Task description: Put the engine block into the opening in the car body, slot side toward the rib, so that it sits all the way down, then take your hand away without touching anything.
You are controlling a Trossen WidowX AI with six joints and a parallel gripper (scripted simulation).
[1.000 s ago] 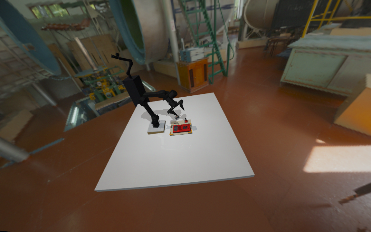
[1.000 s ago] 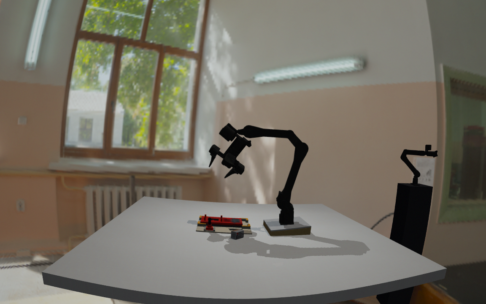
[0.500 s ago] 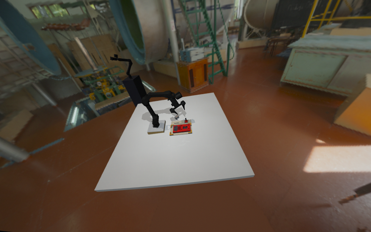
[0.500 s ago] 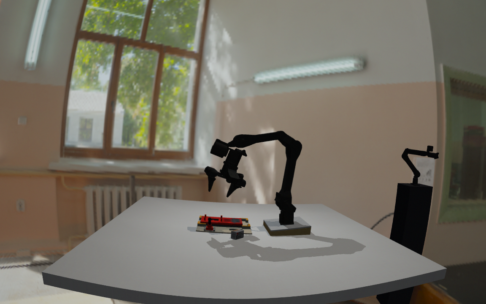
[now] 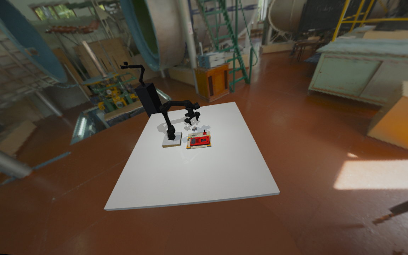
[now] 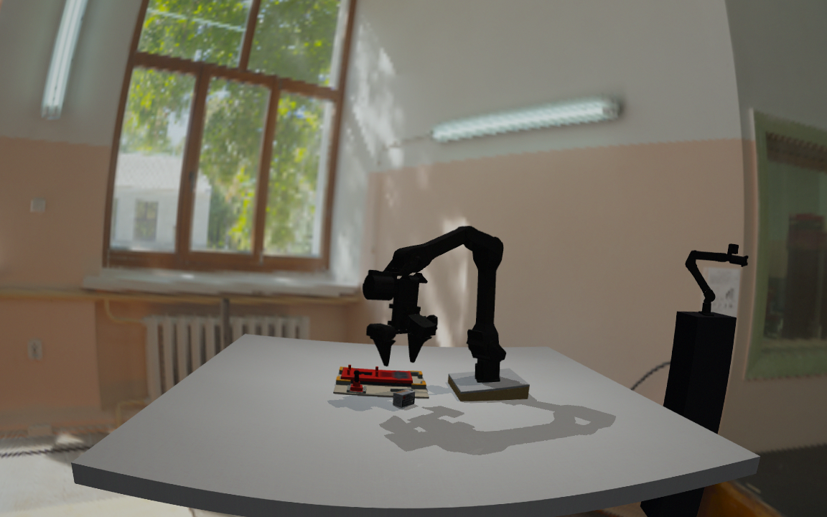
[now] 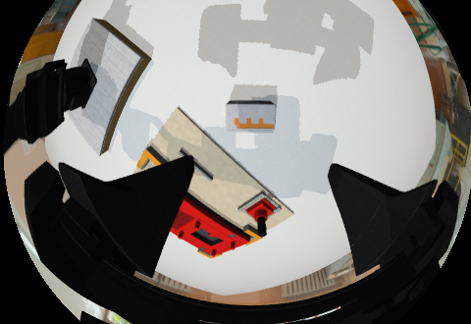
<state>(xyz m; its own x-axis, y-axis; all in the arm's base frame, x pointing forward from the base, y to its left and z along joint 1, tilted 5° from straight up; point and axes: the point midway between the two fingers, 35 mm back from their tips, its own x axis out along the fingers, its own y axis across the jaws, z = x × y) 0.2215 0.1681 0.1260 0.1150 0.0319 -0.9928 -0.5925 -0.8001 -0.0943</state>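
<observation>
My gripper tip is 9 cm above the grey engine block and 1 cm past it.
</observation>
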